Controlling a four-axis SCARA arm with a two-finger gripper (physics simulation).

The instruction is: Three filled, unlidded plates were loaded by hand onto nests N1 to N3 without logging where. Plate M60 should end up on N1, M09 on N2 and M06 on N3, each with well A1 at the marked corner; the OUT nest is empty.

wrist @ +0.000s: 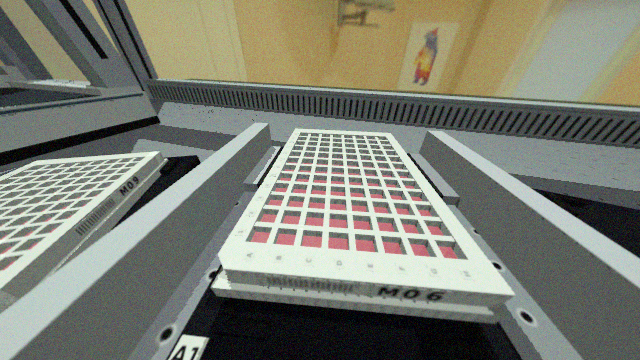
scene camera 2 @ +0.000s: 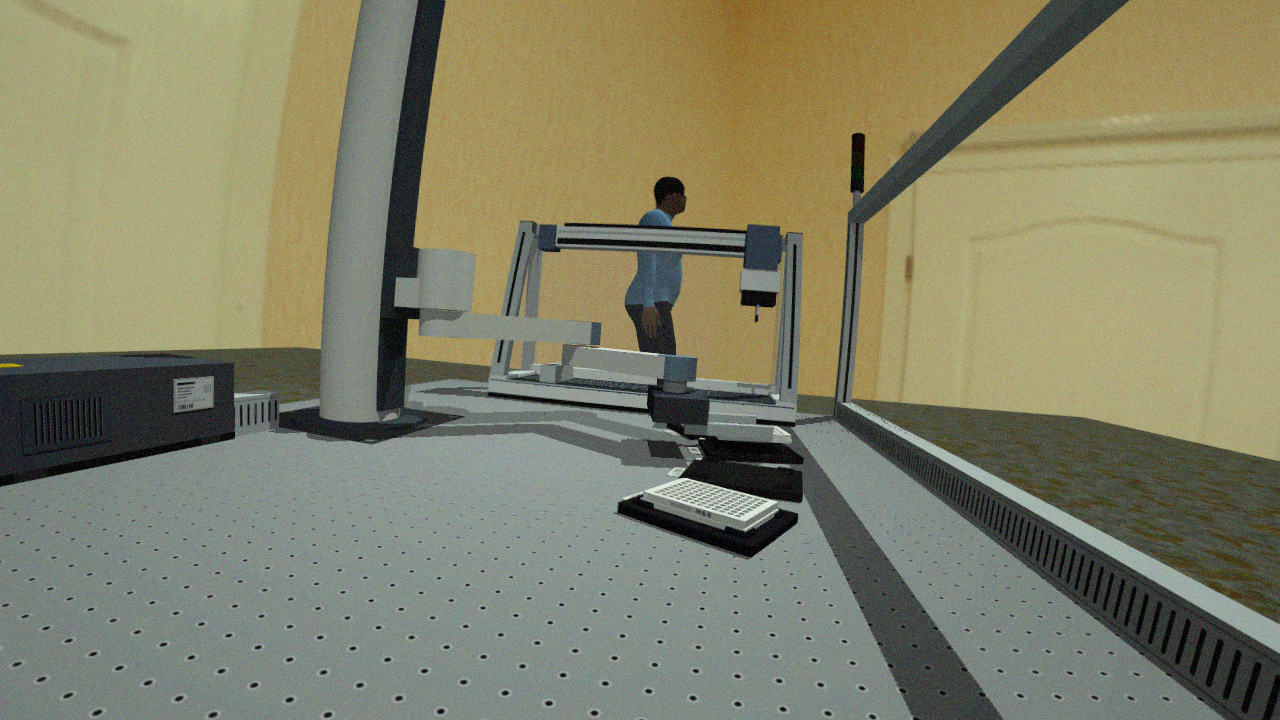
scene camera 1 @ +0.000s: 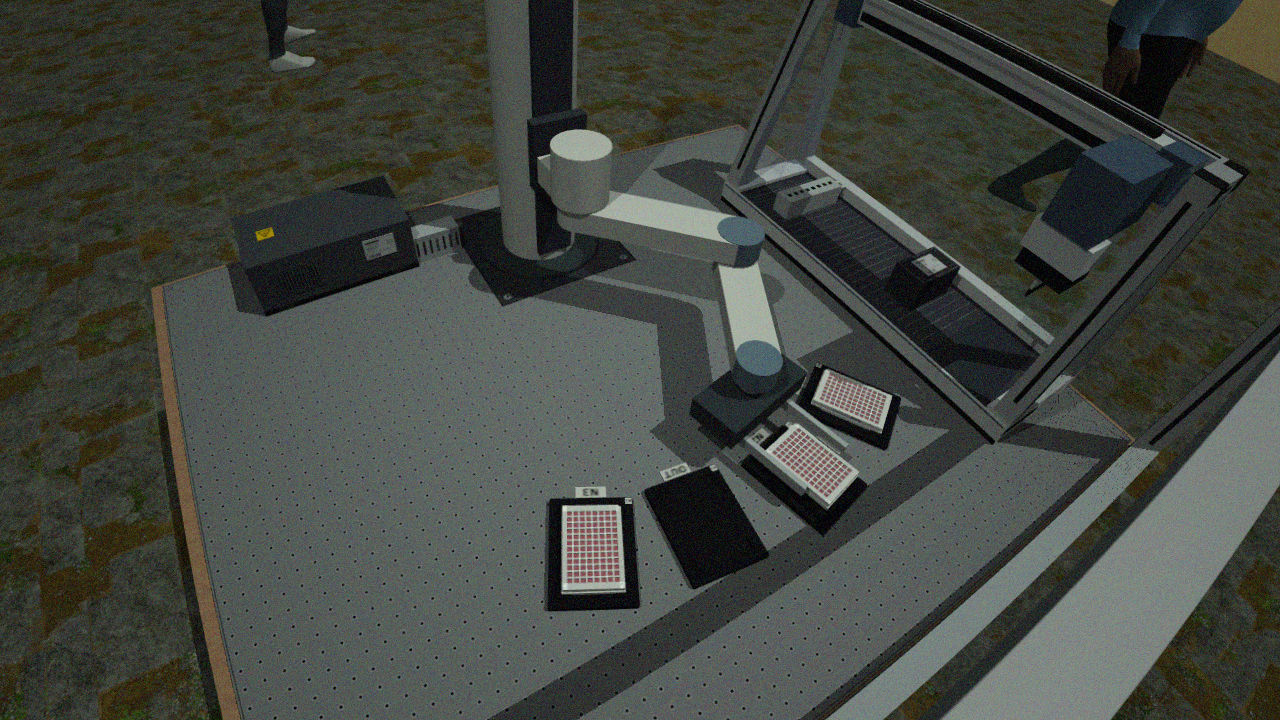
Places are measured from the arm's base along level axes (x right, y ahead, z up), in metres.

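Pixels of known places: gripper, fingertip midpoint: [wrist: 344, 141] [scene camera 2: 763, 426] [scene camera 1: 825, 469]; arm's base, link origin: [scene camera 2: 360, 424] [scene camera 1: 539, 244].
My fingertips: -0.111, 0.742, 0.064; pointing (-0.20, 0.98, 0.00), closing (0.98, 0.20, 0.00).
Ahead of a thing's pixels: the offset from my fingertips to its top centre, as dx, dy, dz. "spot": to the spot under its first point.
My gripper [scene camera 1: 810, 461] [scene camera 2: 738, 433] [wrist: 344, 141] is shut on plate M06 @(+0.005, -0.023, -0.005) [scene camera 1: 814, 458] [wrist: 345, 200] by its long sides. It holds the plate level, a little above nest N2 @(+0.007, -0.023, -0.033) [scene camera 1: 825, 521] [scene camera 2: 751, 450] [wrist: 350, 342]. In the wrist view, M06's A1 well is at the near left, the same side as the nest's A1 mark @(-0.032, -0.108, -0.039) [wrist: 188, 348]. Plate M09 @(-0.163, -0.089, -0.025) [scene camera 1: 852, 399] [wrist: 65, 195] sits on nest N1 @(spot: -0.155, -0.007, -0.036) [scene camera 1: 881, 437] [wrist: 182, 167]. A third plate @(+0.356, -0.082, -0.025) [scene camera 1: 592, 548] [scene camera 2: 711, 501] sits on nest N3 @(+0.356, -0.082, -0.033) [scene camera 1: 592, 602] [scene camera 2: 689, 531]; its code is too small to read surely. The OUT nest @(+0.192, -0.038, -0.033) [scene camera 1: 705, 528] [scene camera 2: 747, 479] is empty.
The gantry frame [scene camera 1: 859, 308] [scene camera 2: 581, 398] stands behind N1. The arm's column [scene camera 1: 516, 134] [scene camera 2: 358, 223] and a dark control box @(spot: +0.514, -0.785, +0.064) [scene camera 1: 326, 241] [scene camera 2: 116, 416] stand at the back left. A slotted rail [scene camera 2: 1056, 537] [wrist: 320, 100] runs along the table's edge.
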